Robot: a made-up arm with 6 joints.
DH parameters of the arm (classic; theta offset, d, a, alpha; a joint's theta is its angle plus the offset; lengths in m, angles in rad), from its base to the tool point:
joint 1: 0 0.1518 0 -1.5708
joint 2: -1.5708 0 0.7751 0
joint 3: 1.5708 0.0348 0 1.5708
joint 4: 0 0.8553 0 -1.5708
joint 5: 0 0 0 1.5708
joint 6: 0 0.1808 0 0
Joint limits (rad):
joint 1: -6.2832..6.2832
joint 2: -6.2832..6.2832
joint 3: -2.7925..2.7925
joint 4: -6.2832..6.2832
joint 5: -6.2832..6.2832
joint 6: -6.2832..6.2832
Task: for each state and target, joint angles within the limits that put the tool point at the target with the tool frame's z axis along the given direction. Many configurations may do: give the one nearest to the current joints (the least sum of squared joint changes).
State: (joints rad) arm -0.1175 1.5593 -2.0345 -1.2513 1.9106 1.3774
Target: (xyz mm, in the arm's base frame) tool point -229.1 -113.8 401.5 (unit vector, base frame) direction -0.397 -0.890 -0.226
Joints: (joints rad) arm -0.0770 1.1061 -2.7434 -1.7892 1.2223 1.3774
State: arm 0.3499 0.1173 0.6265 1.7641 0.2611 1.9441
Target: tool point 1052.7 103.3 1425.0 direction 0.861 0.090 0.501
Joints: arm 0.0581 0.2048 0.8476 1.7388 0.0404 1.9441
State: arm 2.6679 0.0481 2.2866 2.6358 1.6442 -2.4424
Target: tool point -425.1 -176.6 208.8 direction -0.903 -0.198 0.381
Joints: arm 3.5177 -0.0547 2.7905 3.2897 1.5606 -2.4424
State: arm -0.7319 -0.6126 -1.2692 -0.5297 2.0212 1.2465
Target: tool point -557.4 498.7 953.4 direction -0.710 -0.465 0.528
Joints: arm -0.8882 0.1692 -1.8078 -1.0079 1.5196 1.2465
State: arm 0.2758 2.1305 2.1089 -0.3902 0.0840 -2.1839
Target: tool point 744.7 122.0 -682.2 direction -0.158 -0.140 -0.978
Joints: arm 0.1440 1.3135 1.7850 -0.4878 0.2497 -2.1839
